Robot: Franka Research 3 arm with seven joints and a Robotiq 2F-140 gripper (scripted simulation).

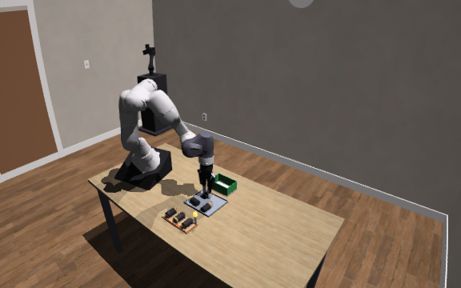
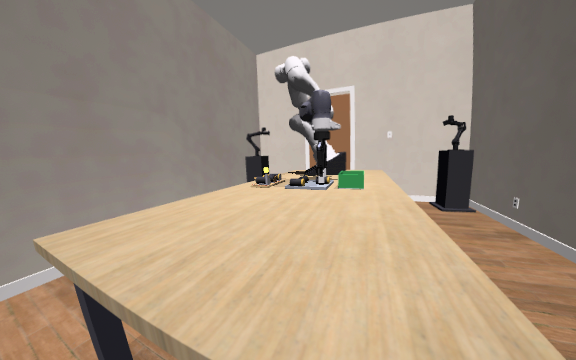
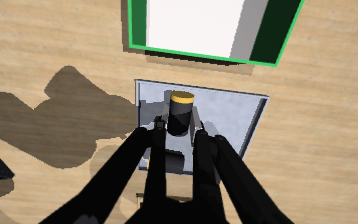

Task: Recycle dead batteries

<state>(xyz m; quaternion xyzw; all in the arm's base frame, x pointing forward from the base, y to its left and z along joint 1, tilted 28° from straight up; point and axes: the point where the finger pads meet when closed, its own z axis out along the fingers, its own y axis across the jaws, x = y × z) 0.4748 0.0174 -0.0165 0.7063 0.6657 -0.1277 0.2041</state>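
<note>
Right now the green recycling box is 130 mm to the left of my hand, 30 mm below it and 30 mm ahead of it. Also, from my hand: bulb 240 mm to the right, 100 mm ahead, 40 mm above; grey tray 50 mm to the right, 40 mm below, 30 mm ahead.
</note>
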